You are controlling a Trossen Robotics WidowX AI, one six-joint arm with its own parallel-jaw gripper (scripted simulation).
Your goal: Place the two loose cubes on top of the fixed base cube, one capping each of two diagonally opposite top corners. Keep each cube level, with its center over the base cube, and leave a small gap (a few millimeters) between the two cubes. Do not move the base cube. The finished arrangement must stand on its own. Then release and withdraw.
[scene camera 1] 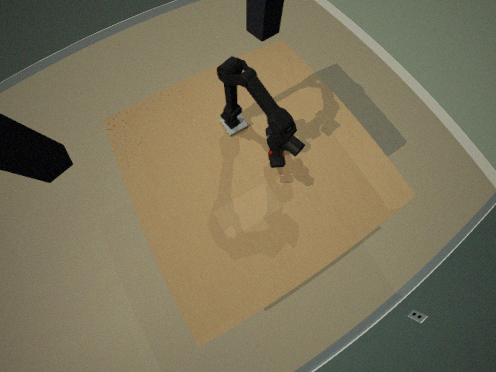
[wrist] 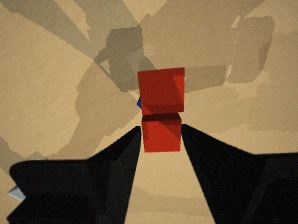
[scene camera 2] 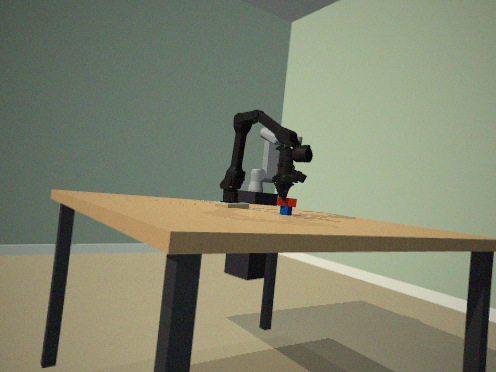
Observation:
In view: the gripper (scene camera 2: pixel 282 200), a red cube (wrist: pixel 161 91) and a red cube (wrist: pixel 161 132).
The gripper shows as well in the wrist view (wrist: pixel 160 129).

